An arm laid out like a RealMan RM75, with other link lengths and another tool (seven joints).
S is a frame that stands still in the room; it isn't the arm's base.
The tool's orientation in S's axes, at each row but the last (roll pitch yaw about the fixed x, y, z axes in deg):
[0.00, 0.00, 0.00]
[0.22, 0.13, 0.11]
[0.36, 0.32, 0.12]
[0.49, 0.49, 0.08]
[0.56, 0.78, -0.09]
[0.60, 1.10, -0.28]
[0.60, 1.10, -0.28]
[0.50, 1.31, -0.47]
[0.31, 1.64, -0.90]
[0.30, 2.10, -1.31]
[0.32, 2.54, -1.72]
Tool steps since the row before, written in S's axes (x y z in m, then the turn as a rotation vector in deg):
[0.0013, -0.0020, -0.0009, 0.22, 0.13, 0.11]
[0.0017, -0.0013, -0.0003, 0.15, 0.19, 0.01]
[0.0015, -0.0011, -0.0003, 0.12, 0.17, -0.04]
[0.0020, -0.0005, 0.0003, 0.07, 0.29, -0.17]
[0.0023, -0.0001, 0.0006, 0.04, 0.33, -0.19]
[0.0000, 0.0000, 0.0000, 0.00, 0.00, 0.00]
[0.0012, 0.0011, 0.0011, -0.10, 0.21, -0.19]
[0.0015, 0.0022, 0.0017, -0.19, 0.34, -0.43]
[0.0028, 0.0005, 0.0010, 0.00, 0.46, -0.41]
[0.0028, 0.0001, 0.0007, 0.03, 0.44, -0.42]
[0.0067, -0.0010, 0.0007, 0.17, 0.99, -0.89]
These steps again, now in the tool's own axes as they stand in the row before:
[0.0013, -0.0020, -0.0009, 0.22, 0.13, 0.11]
[0.0017, -0.0013, -0.0003, 0.15, 0.19, 0.01]
[0.0015, -0.0011, -0.0003, 0.12, 0.17, -0.04]
[0.0020, -0.0005, 0.0003, 0.07, 0.29, -0.17]
[0.0023, -0.0001, 0.0006, 0.04, 0.33, -0.19]
[0.0000, 0.0000, 0.0000, 0.00, 0.00, 0.00]
[0.0012, 0.0011, 0.0011, -0.10, 0.21, -0.19]
[0.0014, 0.0022, 0.0017, -0.18, 0.33, -0.44]
[0.0028, 0.0005, 0.0011, 0.00, 0.46, -0.41]
[0.0028, 0.0002, 0.0008, 0.04, 0.44, -0.42]
[0.0067, -0.0008, 0.0010, 0.18, 0.99, -0.89]

